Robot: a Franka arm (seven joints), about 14 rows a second.
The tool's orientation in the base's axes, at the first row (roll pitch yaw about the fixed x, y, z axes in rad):
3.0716 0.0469 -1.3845
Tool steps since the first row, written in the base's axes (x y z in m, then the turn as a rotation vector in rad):
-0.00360 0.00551 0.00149 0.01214 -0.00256 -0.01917
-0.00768 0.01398 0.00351 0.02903 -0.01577 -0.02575
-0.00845 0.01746 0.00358 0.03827 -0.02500 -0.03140
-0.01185 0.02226 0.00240 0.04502 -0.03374 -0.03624
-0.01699 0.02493 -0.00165 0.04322 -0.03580 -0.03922
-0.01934 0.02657 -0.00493 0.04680 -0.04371 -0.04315
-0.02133 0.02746 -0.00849 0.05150 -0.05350 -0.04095
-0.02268 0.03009 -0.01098 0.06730 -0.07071 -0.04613
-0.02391 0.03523 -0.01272 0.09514 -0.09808 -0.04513
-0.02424 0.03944 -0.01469 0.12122 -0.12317 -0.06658
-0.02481 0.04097 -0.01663 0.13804 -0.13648 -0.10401
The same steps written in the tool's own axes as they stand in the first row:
-0.00614 0.00260 -0.00102 0.00566 -0.01275 0.01808
-0.01531 0.00514 -0.00244 0.02206 -0.02727 0.02289
-0.01887 0.00525 -0.00234 0.03309 -0.03499 0.02750
-0.02416 0.00759 -0.00074 0.04315 -0.04029 0.03151
-0.02754 0.01184 0.00378 0.04498 -0.03835 0.03455
-0.02943 0.01361 0.00729 0.05359 -0.04065 0.03793
-0.03050 0.01514 0.01102 0.06396 -0.04326 0.03505
-0.03322 0.01580 0.01369 0.08402 -0.05586 0.03842
-0.03841 0.01591 0.01569 0.11600 -0.07792 0.03437
-0.04251 0.01531 0.01782 0.14645 -0.10025 0.05290
-0.04403 0.01544 0.01984 0.16439 -0.11684 0.08845

